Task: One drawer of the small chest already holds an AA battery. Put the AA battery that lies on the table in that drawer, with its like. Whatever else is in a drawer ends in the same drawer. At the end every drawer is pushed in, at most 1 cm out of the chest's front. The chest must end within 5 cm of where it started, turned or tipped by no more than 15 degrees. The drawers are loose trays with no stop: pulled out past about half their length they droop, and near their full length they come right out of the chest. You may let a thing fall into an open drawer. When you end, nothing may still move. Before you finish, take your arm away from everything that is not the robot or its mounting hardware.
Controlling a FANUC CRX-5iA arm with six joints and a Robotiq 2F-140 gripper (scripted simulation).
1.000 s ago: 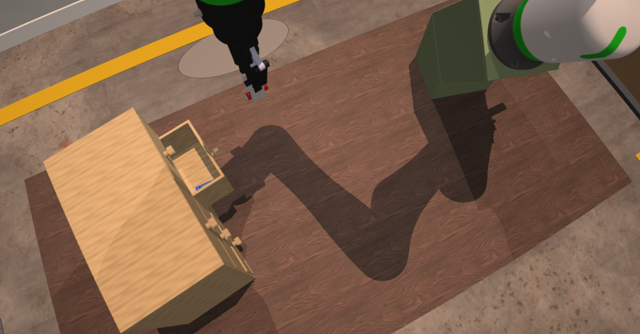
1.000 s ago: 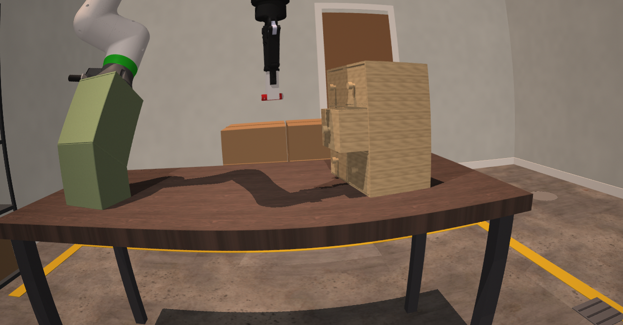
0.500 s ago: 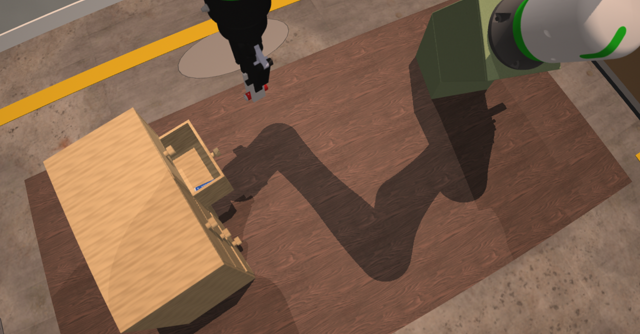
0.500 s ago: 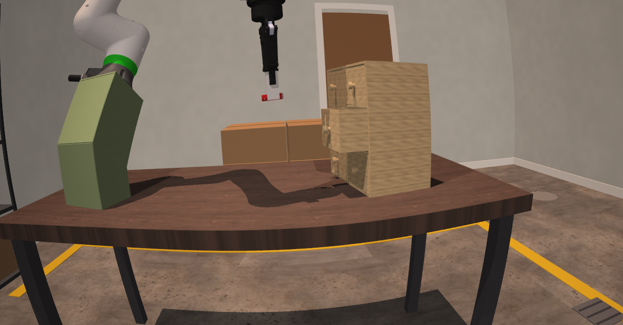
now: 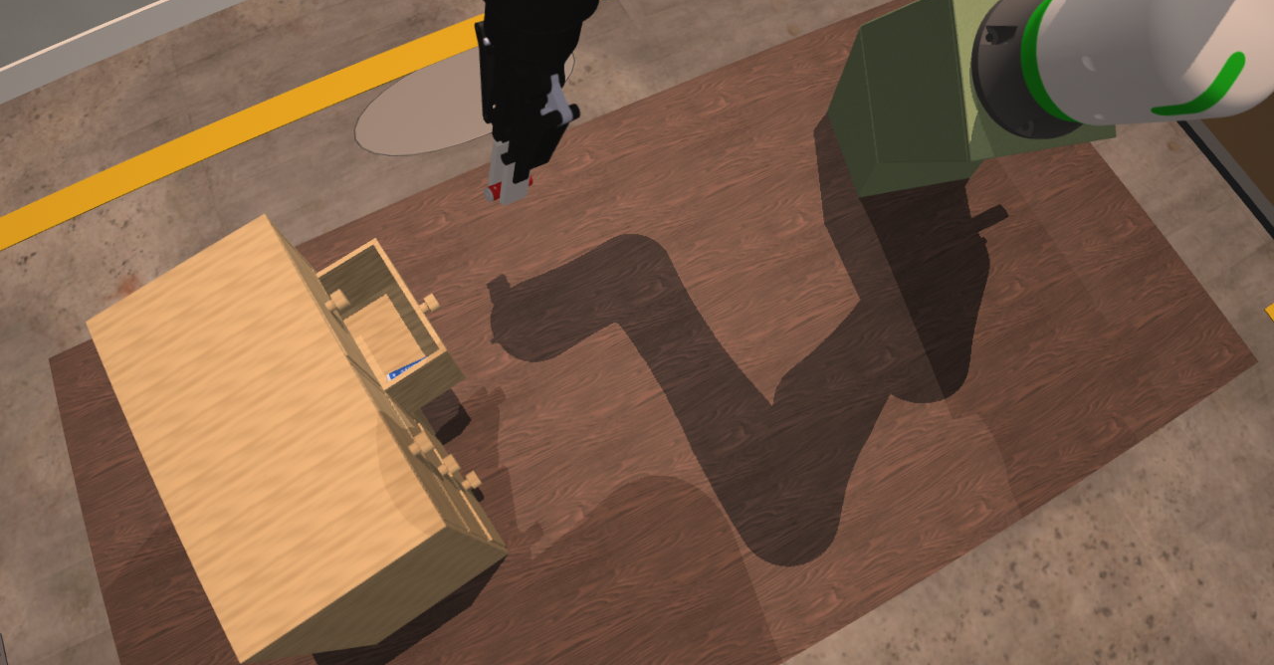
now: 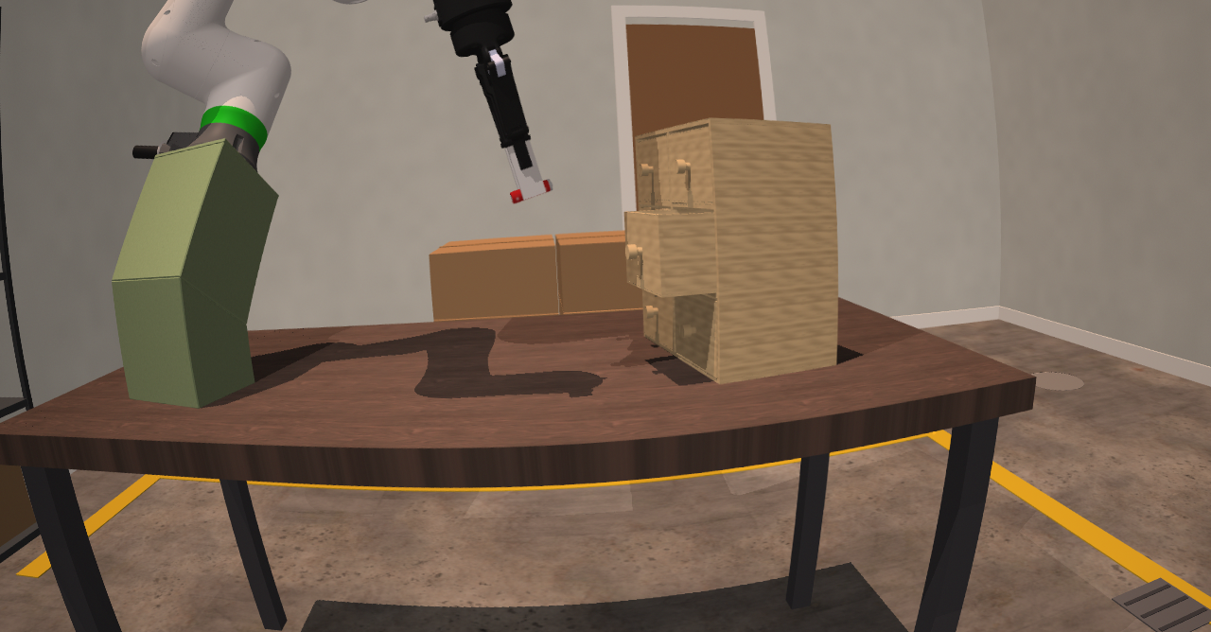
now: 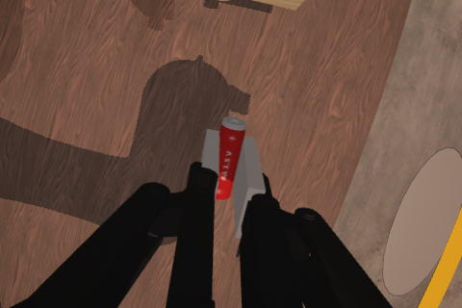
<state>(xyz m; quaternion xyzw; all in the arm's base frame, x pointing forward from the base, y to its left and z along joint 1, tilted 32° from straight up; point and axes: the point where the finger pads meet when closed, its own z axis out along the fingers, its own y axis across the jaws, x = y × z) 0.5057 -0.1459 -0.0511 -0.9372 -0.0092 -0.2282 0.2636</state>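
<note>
Right now the red AA battery is 1 cm ahead of my hand and 3 cm below it.
</note>
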